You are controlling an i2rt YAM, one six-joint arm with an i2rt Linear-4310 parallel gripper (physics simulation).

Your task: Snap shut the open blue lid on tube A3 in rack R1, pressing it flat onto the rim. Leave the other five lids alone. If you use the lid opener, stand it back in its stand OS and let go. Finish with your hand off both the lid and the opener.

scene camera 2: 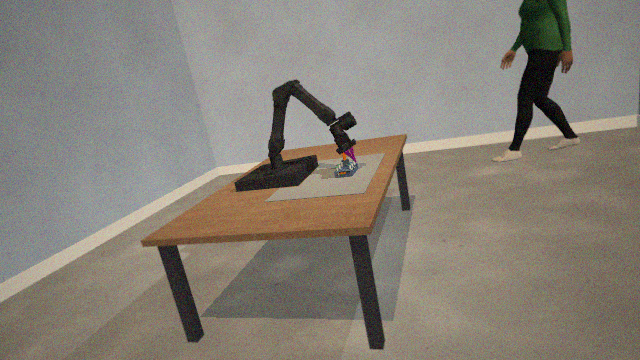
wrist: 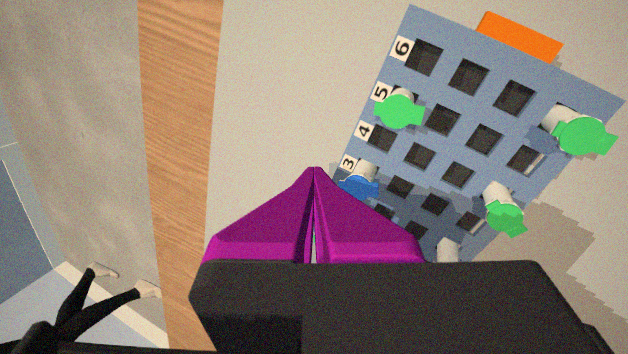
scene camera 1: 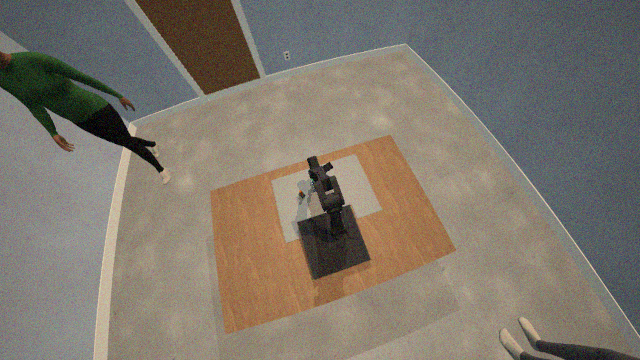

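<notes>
Rack R1 is a blue block with numbered rows. At A3, the blue lid lies across the top of its white tube, with its tab to the right, much like the green lid at A5. Whether it is pressed fully flat is hard to tell. My gripper is shut and empty, its purple tips above the rack's edge, left of the blue lid in the wrist view. The fingers hide part of the low rows. The orange opener stands apart from the gripper, toward the base.
Green lids sit on tubes along the rack's right side, and another tube is partly hidden by the gripper body. An orange block juts from the rack's far end. The grey mat lies on the wooden table.
</notes>
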